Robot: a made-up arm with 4 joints. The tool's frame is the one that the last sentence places.
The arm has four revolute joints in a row. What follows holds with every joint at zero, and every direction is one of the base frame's.
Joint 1 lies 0.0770 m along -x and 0.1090 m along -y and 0.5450 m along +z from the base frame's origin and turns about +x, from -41.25 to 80.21 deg.
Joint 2 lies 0.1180 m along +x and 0.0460 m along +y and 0.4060 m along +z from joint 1 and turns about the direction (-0.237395, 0.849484, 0.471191), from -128.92 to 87.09 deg.
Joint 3 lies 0.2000 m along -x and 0.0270 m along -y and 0.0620 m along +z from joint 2 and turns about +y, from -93.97 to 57.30 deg.
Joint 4 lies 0.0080 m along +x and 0.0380 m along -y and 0.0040 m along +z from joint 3 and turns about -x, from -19.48 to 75.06 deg.
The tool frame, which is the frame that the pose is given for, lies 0.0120 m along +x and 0.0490 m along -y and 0.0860 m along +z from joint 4; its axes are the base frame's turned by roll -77.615, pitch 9.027 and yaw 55.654 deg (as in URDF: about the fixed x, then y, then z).
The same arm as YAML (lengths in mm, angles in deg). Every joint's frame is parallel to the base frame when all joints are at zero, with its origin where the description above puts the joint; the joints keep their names.
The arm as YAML. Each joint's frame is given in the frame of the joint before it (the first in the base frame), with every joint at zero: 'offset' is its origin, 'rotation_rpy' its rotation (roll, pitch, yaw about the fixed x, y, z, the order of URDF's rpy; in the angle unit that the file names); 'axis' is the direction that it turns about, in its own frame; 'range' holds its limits. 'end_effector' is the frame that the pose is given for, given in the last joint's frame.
length_unit: mm
angle_unit: deg
chain:
  - id: joint 1
    offset: [-77.0, -109.0, 545.0]
    rotation_rpy: [0.0, 0.0, 0.0]
    axis: [1.0, 0.0, 0.0]
    range: [-41.25, 80.21]
  - id: joint 2
    offset: [118.0, 46.0, 406.0]
    rotation_rpy: [0.0, 0.0, 0.0]
    axis: [-0.237395, 0.849484, 0.471191]
    range: [-128.92, 87.09]
  - id: joint 3
    offset: [-200.0, -27.0, 62.0]
    rotation_rpy: [0.0, 0.0, 0.0]
    axis: [0.0, 1.0, 0.0]
    range: [-93.97, 57.3]
  - id: joint 4
    offset: [8.0, -38.0, 4.0]
    rotation_rpy: [0.0, 0.0, 0.0]
    axis: [-1.0, 0.0, 0.0]
    range: [-19.48, 75.06]
end_effector:
  offset: [12.0, -49.0, 86.0]
  rotation_rpy: [-77.61, 9.03, 55.65]

